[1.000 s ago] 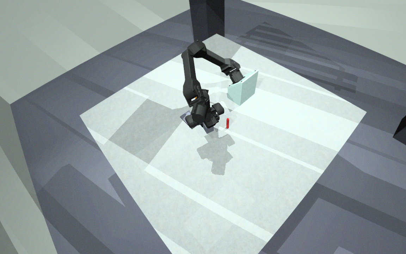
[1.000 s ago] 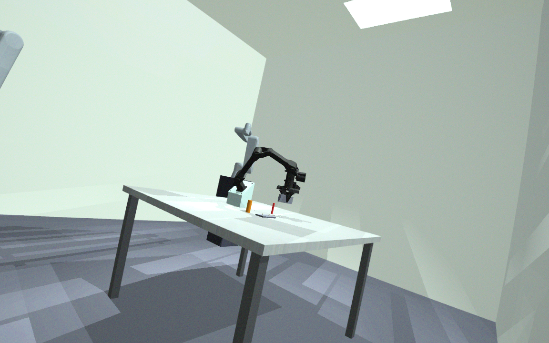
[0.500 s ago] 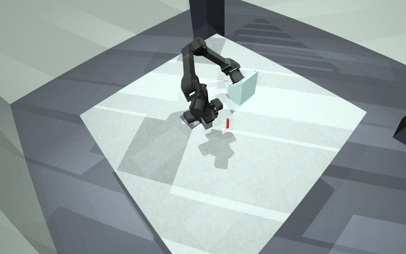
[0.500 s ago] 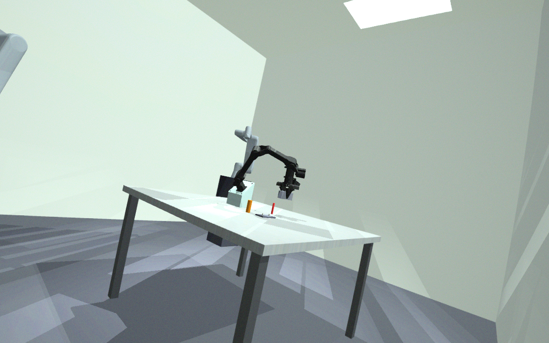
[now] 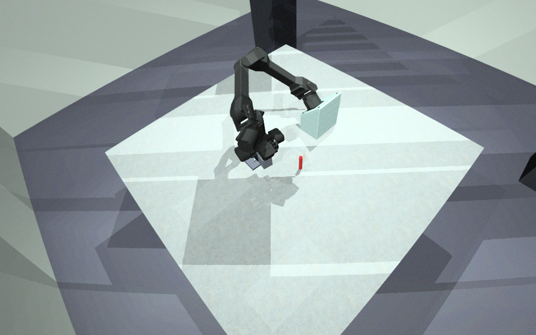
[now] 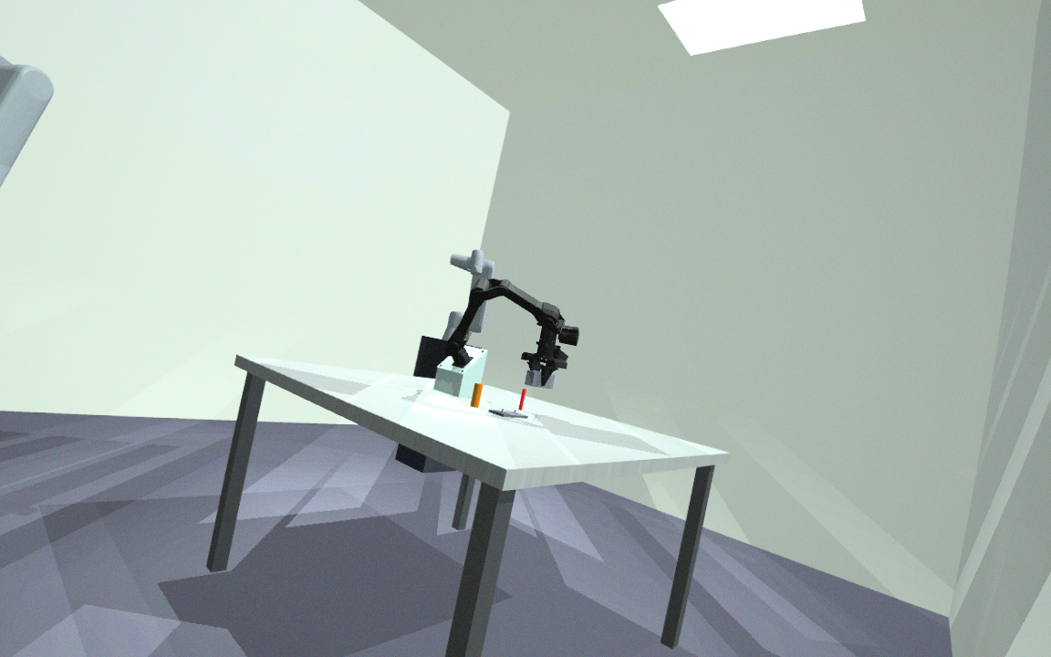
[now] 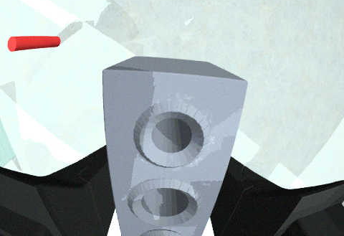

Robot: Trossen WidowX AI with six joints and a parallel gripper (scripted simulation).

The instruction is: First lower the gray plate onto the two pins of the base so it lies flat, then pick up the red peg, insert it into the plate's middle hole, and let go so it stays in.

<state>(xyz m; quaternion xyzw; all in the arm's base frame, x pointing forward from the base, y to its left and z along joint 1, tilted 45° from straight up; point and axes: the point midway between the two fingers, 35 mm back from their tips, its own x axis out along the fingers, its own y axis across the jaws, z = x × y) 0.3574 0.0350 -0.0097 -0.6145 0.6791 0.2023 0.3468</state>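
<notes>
Right now my gripper tip is 20 mm past the dark base, 110 mm to the left of it and 110 mm above it. The rest, counted from my gripper tip: orange cylinder 130 mm behind, 160 mm to the right, 80 mm below; then gray plate 30 mm above; then red peg 130 mm behind, 90 mm to the left, 80 mm below.
</notes>
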